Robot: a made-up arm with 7 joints. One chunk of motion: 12 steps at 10 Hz.
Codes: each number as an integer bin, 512 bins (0 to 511) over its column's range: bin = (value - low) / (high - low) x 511, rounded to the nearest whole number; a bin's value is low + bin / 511 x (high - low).
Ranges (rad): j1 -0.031..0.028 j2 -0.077..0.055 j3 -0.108..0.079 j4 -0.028..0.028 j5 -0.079..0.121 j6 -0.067..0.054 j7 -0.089..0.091
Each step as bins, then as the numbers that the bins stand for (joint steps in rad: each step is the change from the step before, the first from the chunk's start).
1 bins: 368 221 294 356 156 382 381
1 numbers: 0.01149 -0.01991 -0.00041 0.01101 -0.01794 0.02345 0.04521
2 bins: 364 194 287 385 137 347 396
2 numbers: 0.01103 -0.02689 -0.00297 0.01419 -0.02538 0.01517 0.05049
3 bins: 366 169 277 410 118 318 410
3 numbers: 0.01126 -0.03334 -0.00663 0.01693 -0.03282 0.00830 0.05542
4 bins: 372 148 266 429 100 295 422
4 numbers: 0.01195 -0.03877 -0.01066 0.01901 -0.03986 0.00285 0.05965
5 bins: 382 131 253 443 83 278 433
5 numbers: 0.01311 -0.04316 -0.01541 0.02055 -0.04651 -0.00117 0.06352
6 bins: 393 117 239 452 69 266 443
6 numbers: 0.01438 -0.04678 -0.02054 0.02153 -0.05199 -0.00401 0.06705
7 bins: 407 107 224 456 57 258 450
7 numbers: 0.01599 -0.04936 -0.02603 0.02197 -0.05669 -0.00591 0.06951
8 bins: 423 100 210 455 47 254 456
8 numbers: 0.01784 -0.05117 -0.03115 0.02186 -0.06060 -0.00686 0.07163
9 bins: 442 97 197 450 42 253 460
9 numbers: 0.02003 -0.05194 -0.03591 0.02132 -0.06256 -0.00709 0.07304
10 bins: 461 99 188 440 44 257 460
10 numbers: 0.02223 -0.05143 -0.03920 0.02022 -0.06178 -0.00614 0.07304
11 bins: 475 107 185 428 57 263 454
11 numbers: 0.02384 -0.04936 -0.04030 0.01890 -0.05669 -0.00472 0.07092
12 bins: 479 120 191 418 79 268 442
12 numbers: 0.02431 -0.04600 -0.03810 0.01781 -0.04808 -0.00354 0.06669
